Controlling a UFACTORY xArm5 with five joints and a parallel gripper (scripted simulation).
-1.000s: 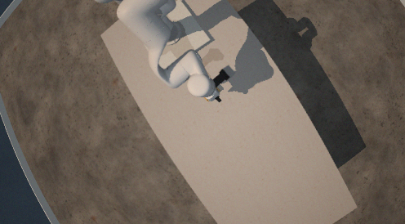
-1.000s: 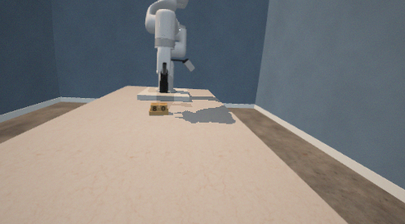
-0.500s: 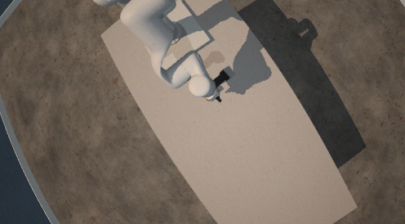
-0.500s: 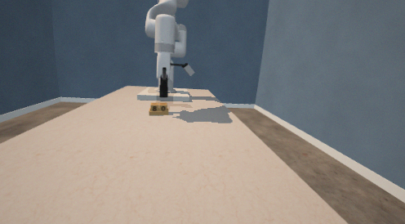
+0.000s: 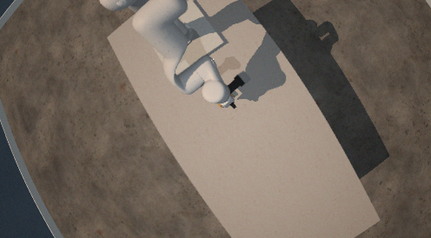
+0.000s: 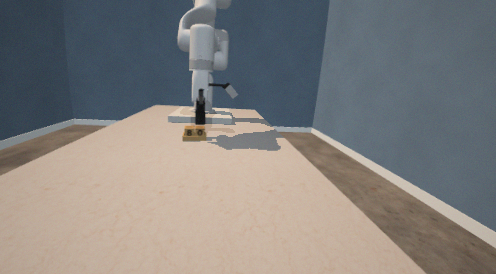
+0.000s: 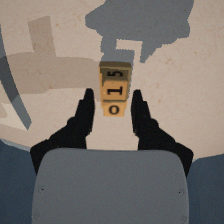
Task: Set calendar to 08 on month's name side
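The wooden calendar tray is 20 mm to the right of my hand and 70 mm below it.
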